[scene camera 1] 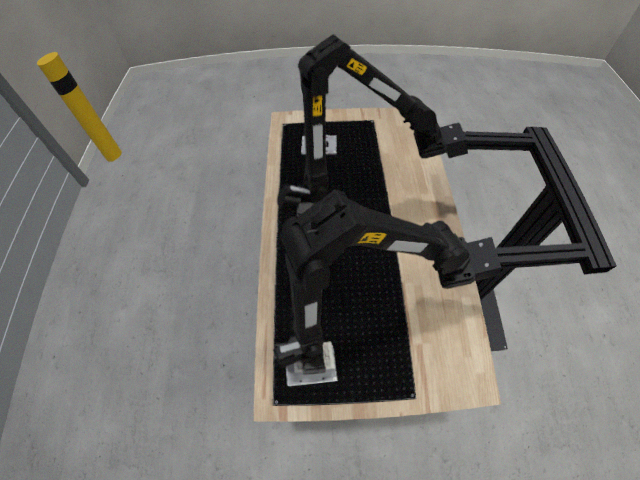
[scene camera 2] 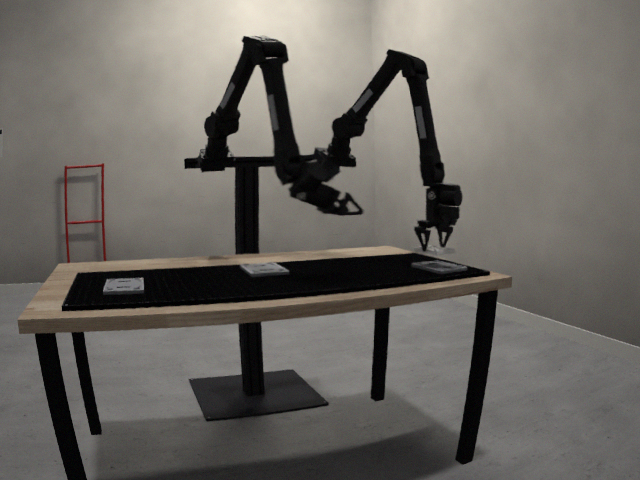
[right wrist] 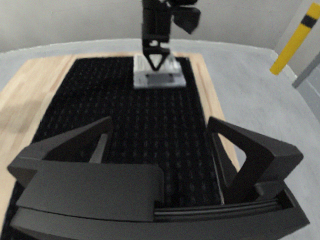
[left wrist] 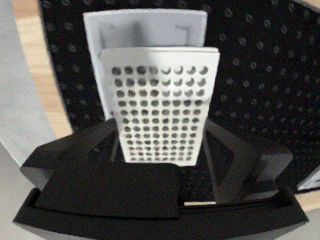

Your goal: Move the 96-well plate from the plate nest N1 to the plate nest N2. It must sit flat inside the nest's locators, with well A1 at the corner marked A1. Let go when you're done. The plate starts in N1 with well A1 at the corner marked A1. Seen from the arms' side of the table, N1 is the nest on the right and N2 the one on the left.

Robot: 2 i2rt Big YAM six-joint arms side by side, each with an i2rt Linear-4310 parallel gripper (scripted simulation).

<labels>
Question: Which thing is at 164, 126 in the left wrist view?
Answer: A white 96-well plate.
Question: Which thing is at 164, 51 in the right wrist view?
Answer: The left gripper.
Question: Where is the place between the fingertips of the right gripper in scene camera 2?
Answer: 357, 211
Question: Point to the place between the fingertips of the right gripper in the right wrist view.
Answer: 160, 121
</labels>
